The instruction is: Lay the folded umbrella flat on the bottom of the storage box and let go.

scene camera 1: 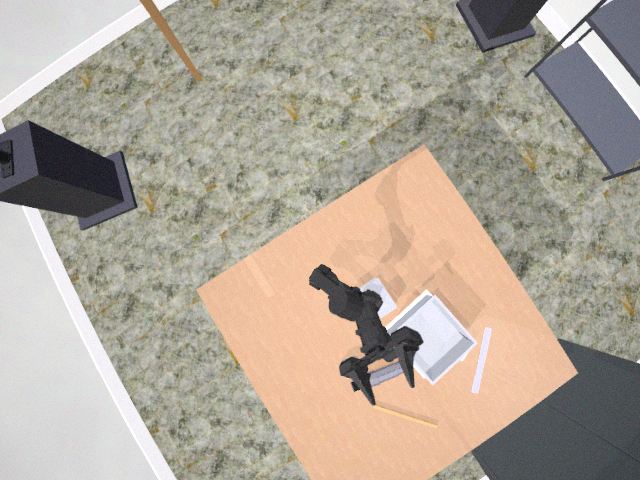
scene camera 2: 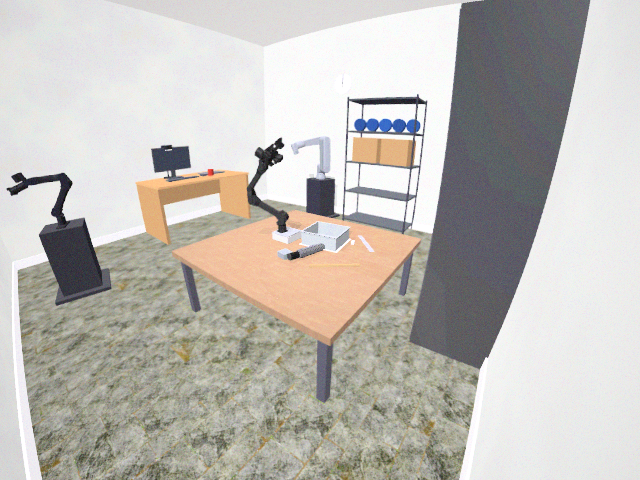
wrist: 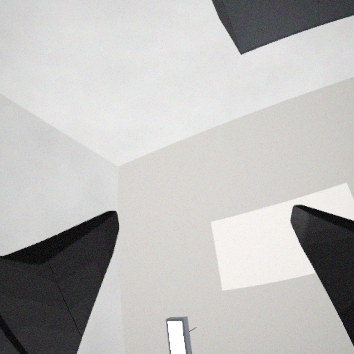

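Where they show: gripper, between the fingertips: (scene camera 1: 392,396) (scene camera 2: 277,140) (wrist: 206,217); arm's base, origin of its link: (scene camera 1: 365,298) (scene camera 2: 282,231).
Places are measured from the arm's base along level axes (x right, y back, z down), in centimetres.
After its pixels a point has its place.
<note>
The folded umbrella (scene camera 1: 385,374) @(x 3.9, y -33.3, z 0.3 cm) (scene camera 2: 312,250) @(x 2.7, y -36.6, z 2.1 cm), a grey ribbed roll with a black end, lies on the table outside the storage box, close to its near side. In scene camera 1 the fingers cover parts of it. The storage box (scene camera 1: 453,359) @(x -25.2, y -36.9, z -2.3 cm) (scene camera 2: 330,238) @(x -11.6, y -38.1, z -2.8 cm) is light grey, open-topped and upright; its visible bottom is bare. My gripper (scene camera 1: 392,395) @(x 7.4, y -8.2, z -64.1 cm) (wrist: 206,217) @(x 7.4, y -8.2, z -64.1 cm) is open and empty. In scene camera 2 the arm is raised, with the gripper high above the table. The wrist view looks at walls and ceiling; the umbrella and box do not show there.
A pale strip (scene camera 1: 481,360) @(x -39.6, y -46.2, z 5.5 cm) (scene camera 2: 366,243) @(x -39.5, y -47.3, z 5.5 cm) lies beyond the box. A thin yellow stick (scene camera 1: 408,415) @(x 0.6, y -56.5, z 5.2 cm) (scene camera 2: 336,265) @(x 1.8, y -56.9, z 5.0 cm) lies near the umbrella. A light grey block (scene camera 2: 283,253) @(x 19.2, y -28.4, z 2.1 cm) is by the umbrella's black end. A small white block (scene camera 2: 352,242) @(x -31.3, y -40.9, z 4.5 cm) is beside the box.
</note>
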